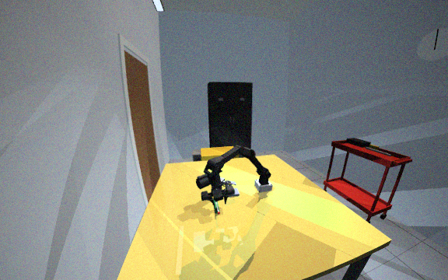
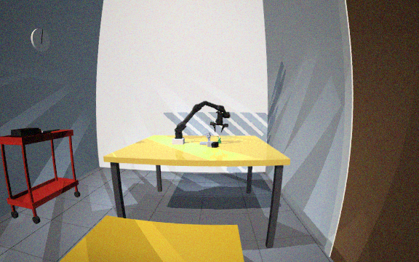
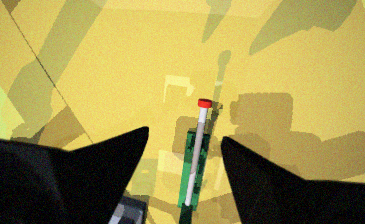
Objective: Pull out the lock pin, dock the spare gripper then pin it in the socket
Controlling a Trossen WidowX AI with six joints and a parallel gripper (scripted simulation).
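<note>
The green bracket is 10 cm to the right of my gripper tip, 6 cm below it and 1 cm ahead of it. Round my gripper tip: spare gripper 36 cm to the right, 8 cm behind, 6 cm below; then mount 21 cm to the right, 12 cm behind, 3 cm below.
</note>
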